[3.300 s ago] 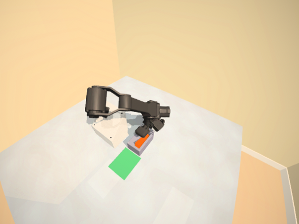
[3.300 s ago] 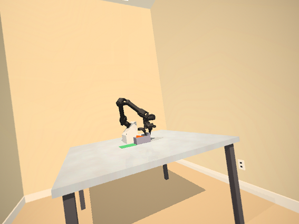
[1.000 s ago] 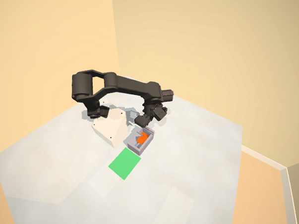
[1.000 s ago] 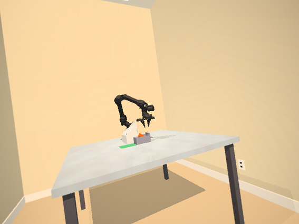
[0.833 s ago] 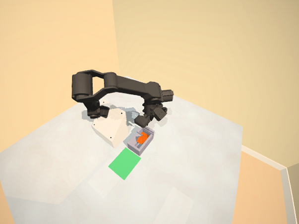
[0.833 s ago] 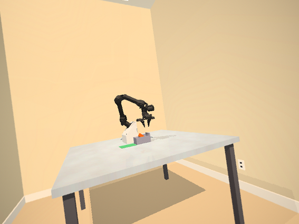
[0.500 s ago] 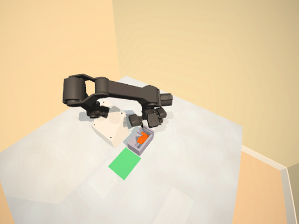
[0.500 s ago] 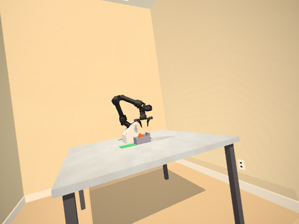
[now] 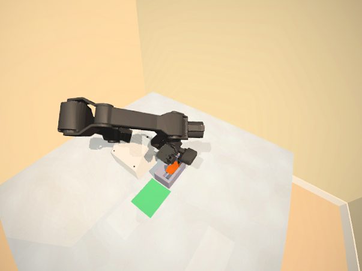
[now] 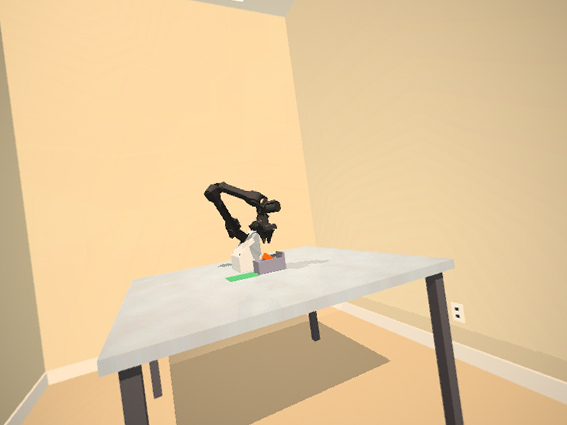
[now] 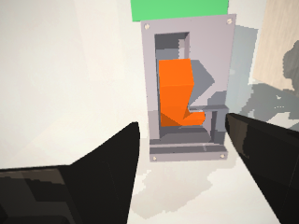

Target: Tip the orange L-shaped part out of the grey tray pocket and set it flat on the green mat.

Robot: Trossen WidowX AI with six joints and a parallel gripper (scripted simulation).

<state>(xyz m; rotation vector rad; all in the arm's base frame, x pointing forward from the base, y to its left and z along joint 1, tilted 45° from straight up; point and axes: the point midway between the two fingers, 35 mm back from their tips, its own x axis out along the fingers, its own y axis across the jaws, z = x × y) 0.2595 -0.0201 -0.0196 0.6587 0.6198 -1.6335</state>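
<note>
The orange l-shaped part lies 100 mm below my gripper tip, 30 mm to the left of it and 10 mm behind it. The rest, counted from my gripper tip: green mat: 160 mm below, 140 mm to the right, 40 mm behind.
</note>
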